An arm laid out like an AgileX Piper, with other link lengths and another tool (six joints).
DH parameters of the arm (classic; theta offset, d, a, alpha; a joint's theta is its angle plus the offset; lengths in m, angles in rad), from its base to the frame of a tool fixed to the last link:
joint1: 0 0.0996 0 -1.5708
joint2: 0.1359 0 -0.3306 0
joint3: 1.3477 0 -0.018 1.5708
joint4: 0 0.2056 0 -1.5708
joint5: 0 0 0 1.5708
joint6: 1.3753 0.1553 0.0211 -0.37
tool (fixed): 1.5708 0.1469 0 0
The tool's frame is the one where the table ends.
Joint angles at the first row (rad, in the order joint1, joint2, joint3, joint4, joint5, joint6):
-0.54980, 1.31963, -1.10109, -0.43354, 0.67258, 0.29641
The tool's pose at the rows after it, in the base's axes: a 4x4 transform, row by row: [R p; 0 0 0 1], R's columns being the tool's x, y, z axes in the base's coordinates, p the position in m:
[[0.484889, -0.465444, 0.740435, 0.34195], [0.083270, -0.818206, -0.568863, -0.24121], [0.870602, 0.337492, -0.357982, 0.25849], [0, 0, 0, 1]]
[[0.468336, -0.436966, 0.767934, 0.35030], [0.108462, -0.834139, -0.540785, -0.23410], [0.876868, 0.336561, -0.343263, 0.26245], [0, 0, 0, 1]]
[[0.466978, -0.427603, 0.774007, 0.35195], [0.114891, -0.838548, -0.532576, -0.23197], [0.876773, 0.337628, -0.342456, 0.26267], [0, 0, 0, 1]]
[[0.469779, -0.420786, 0.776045, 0.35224], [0.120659, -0.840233, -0.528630, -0.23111], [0.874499, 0.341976, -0.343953, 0.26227], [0, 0, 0, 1]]
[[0.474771, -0.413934, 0.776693, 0.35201], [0.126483, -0.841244, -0.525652, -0.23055], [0.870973, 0.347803, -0.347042, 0.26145], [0, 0, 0, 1]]
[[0.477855, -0.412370, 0.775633, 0.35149], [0.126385, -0.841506, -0.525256, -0.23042], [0.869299, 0.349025, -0.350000, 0.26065], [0, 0, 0, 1]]
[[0.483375, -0.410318, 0.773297, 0.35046], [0.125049, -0.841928, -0.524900, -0.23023], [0.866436, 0.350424, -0.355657, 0.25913], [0, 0, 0, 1]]
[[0.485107, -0.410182, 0.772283, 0.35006], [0.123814, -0.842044, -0.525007, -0.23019], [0.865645, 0.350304, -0.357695, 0.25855], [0, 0, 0, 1]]
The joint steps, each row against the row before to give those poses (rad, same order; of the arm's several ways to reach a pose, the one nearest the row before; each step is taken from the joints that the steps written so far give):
0.00001, 0.00000, 0.00001, 0.06897, -0.04694, -0.07735
0.00000, 0.00000, 0.00000, 0.04296, -0.02856, -0.05674
0.00001, -0.00001, 0.00000, 0.01253, -0.00416, -0.01820
-0.00002, 0.00000, 0.00000, 0.00346, 0.00000, -0.01092
0.00000, 0.00002, -0.00005, 0.00086, 0.00208, -0.00974
0.00001, -0.00002, 0.00004, -0.00002, 0.00302, -0.00198
0.00002, 0.00001, 0.00000, -0.00003, 0.00600, -0.00243
-0.00001, 0.00000, 0.00016, 0.00002, 0.00213, -0.00003

